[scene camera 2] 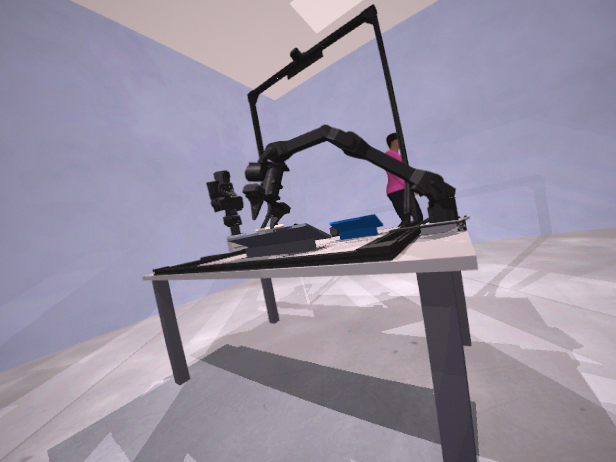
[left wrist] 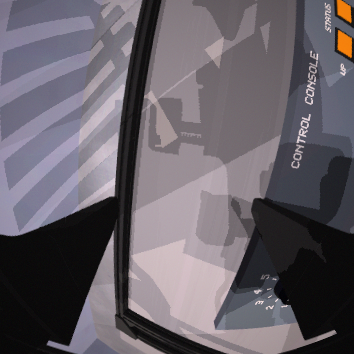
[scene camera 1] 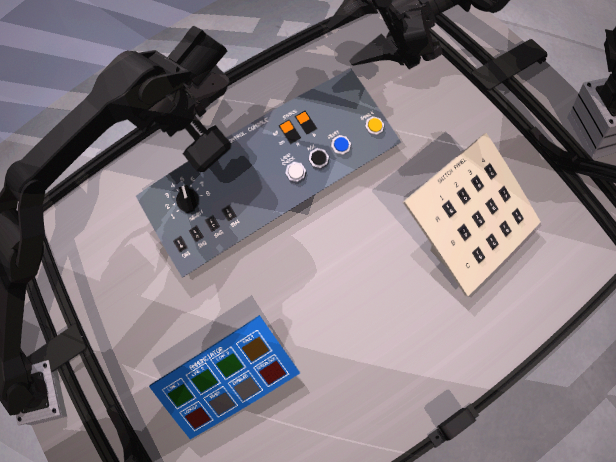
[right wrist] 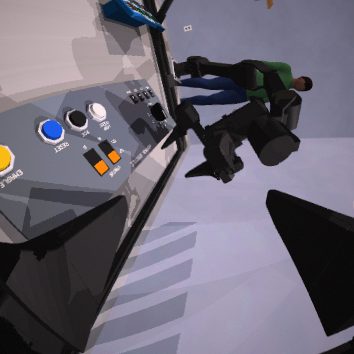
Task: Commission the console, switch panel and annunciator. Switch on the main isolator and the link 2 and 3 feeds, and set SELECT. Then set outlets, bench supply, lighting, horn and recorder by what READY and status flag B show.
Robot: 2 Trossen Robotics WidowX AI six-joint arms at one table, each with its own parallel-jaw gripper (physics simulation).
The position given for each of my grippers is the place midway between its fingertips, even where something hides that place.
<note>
My left gripper point(scene camera 1: 188, 123) is open, with nothing in its grasp. My right gripper point(scene camera 1: 339, 46) is open, holding nothing.
My left gripper shows as well in scene camera 2 point(scene camera 2: 263, 224), in the left wrist view point(left wrist: 185, 204) and in the right wrist view point(right wrist: 173, 162). My right gripper is seen too in scene camera 2 point(scene camera 2: 237, 205) and in the right wrist view point(right wrist: 197, 199).
</note>
